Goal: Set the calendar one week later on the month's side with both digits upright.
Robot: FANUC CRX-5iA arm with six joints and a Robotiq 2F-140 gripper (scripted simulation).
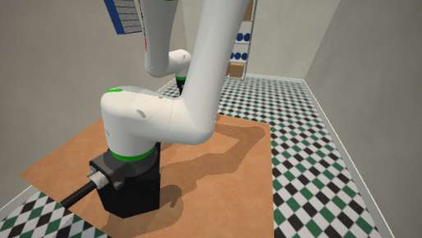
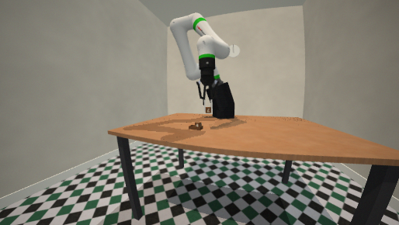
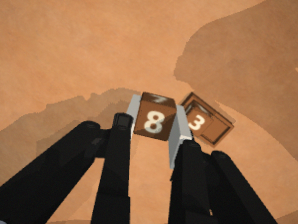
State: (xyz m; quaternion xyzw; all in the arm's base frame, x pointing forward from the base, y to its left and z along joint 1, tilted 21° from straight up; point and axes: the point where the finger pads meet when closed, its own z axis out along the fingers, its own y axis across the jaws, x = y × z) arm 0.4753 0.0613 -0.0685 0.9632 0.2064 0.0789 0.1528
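My gripper is now 14 cm above the brown calendar tray and 8 cm to the left of it. Round my hand: brown cube: 3 cm below.
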